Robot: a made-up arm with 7 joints.
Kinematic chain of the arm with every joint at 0, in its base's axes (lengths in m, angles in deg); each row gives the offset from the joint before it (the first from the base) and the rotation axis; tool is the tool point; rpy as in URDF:
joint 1: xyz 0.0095 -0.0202 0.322 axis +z
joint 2: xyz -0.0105 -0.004 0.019 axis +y
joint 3: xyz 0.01 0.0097 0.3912 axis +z
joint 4: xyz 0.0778 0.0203 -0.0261 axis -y
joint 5: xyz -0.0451 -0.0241 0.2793 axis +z
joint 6: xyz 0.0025 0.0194 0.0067 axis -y
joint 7: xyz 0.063 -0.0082 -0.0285 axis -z
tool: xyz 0.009 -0.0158 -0.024 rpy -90 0 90
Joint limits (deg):
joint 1: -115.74..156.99
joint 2: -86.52..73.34
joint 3: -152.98..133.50
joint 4: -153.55..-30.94
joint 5: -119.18..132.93
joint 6: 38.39..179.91
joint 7: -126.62..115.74
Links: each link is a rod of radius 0.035 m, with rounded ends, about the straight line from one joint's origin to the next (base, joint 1, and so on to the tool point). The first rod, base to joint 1, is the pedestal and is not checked.
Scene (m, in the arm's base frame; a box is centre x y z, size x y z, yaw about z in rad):
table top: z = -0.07
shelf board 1: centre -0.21 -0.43 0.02 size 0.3 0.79 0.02 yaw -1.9
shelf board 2: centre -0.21 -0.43 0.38 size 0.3 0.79 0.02 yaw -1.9
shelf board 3: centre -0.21 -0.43 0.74 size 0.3 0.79 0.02 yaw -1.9
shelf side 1: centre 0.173 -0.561 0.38 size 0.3 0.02 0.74 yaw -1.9
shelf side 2: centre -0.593 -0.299 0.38 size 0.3 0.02 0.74 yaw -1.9
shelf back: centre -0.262 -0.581 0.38 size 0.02 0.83 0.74 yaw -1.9
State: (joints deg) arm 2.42 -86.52 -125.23 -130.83 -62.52 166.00 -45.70
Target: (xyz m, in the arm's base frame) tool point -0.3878 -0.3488 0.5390
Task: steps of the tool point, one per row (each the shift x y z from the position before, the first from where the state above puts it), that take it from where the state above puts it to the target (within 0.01 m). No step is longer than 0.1 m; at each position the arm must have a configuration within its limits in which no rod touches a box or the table.
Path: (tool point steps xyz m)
1: -0.0105 0.0440 0.0371
2: -0.0014 0.0485 0.0331
3: 0.0073 0.0513 0.0283
4: 0.0152 0.0520 0.0228
5: -0.0428 -0.0095 0.0467
6: -0.0410 0.0069 0.0570
7: -0.0339 0.0245 0.0645
8: -0.0214 0.0407 0.0682
9: -0.0440 -0.0748 -0.0025
10: -0.0264 -0.0789 -0.0016
11: -0.0089 -0.0785 0.0041

